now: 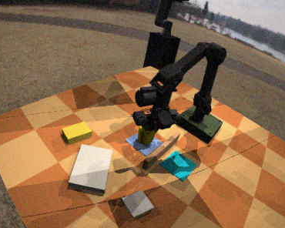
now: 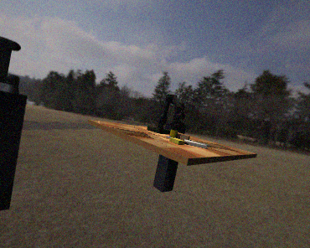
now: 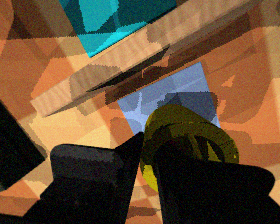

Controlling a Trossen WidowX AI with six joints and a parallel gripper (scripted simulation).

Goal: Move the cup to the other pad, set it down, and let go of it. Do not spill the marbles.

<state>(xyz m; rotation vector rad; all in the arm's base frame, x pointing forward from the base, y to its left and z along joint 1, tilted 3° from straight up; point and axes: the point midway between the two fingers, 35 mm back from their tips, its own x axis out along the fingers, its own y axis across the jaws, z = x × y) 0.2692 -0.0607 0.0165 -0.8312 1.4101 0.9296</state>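
Right now my gripper tip is 10 mm short of the cyan pad, 170 mm to the right of it and 50 mm above it. The rest, counted from my gripper tip: blue pad (30 mm ahead, 10 mm to the right, 50 mm below); wooden bar (20 mm ahead, 80 mm to the left, 30 mm below); yellow cup (20 mm ahead, 10 mm to the right).
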